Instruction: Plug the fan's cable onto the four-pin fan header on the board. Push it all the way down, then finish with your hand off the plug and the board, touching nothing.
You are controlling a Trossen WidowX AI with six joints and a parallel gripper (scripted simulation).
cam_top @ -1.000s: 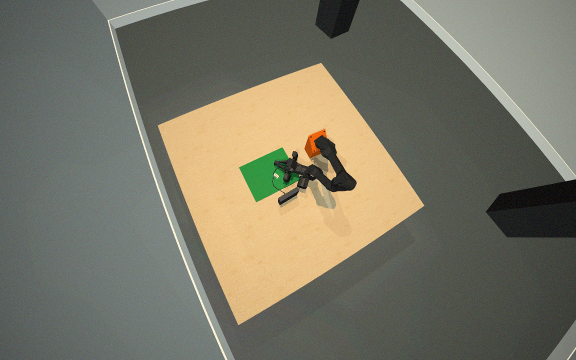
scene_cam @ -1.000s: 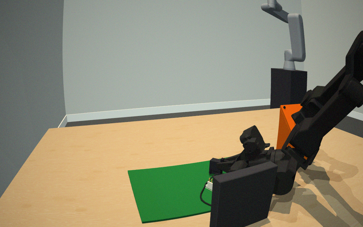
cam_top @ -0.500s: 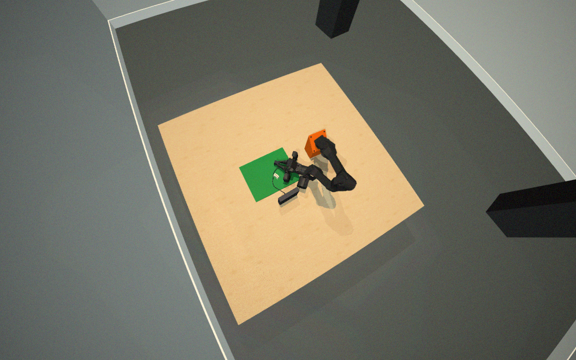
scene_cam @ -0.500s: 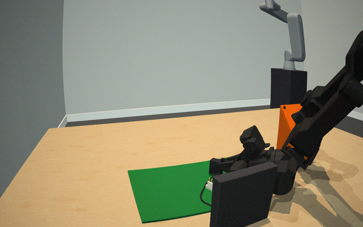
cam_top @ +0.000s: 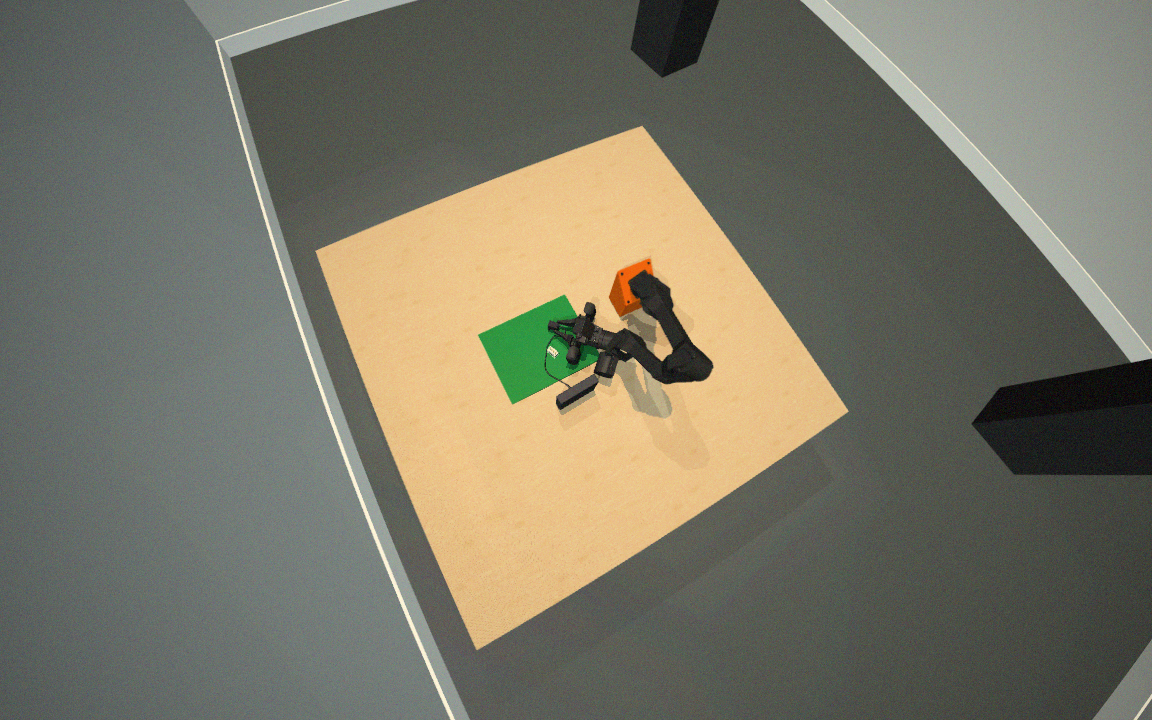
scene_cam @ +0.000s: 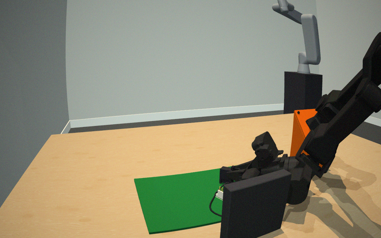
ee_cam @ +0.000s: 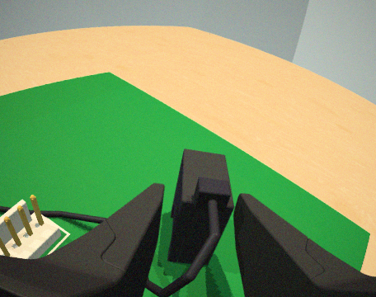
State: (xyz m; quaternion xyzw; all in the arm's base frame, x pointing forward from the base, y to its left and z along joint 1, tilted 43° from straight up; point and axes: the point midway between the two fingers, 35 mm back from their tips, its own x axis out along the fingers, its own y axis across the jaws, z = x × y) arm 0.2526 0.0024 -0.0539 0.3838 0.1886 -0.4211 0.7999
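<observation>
Now: gripper tip 1 cm to the left of the black plug and 1 cm above it. From my gripper tip the other things lie so: green board: 7 cm ahead, 5 cm below, 2 cm to the left; then black fan: 20 cm to the left, 7 cm ahead, 2 cm above.
</observation>
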